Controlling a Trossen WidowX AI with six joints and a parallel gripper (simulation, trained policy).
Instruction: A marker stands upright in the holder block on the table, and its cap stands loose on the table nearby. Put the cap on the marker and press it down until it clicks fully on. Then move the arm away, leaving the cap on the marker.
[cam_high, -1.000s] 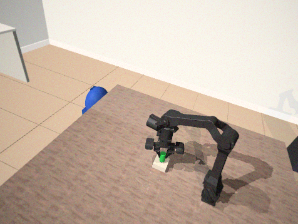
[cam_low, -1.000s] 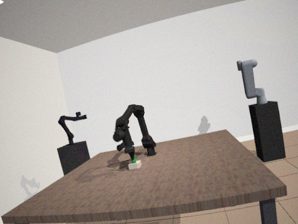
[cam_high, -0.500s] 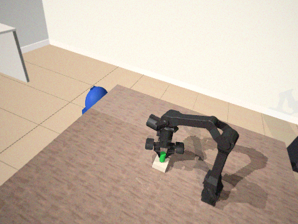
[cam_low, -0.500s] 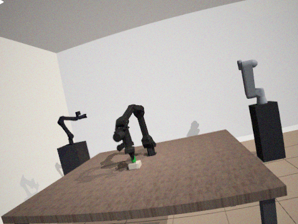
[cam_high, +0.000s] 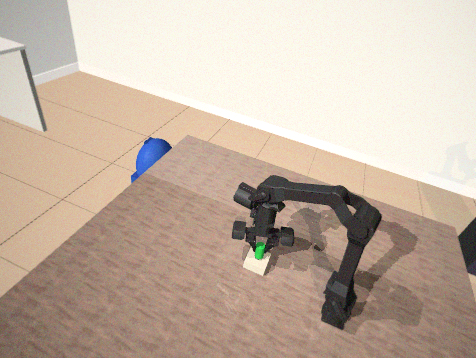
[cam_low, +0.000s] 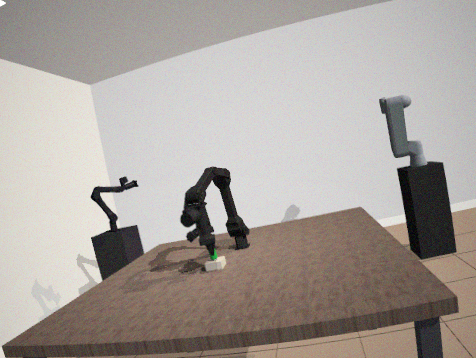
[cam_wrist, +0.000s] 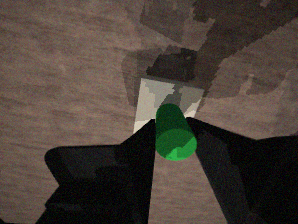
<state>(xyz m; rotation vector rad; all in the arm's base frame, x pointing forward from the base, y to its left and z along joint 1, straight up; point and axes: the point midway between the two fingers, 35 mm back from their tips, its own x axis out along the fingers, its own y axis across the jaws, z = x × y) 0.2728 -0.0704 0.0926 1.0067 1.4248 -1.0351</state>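
Now: the green cap 10 mm above my gripper tip. From my gripper tip the other things lie so: holder block 40 mm below.
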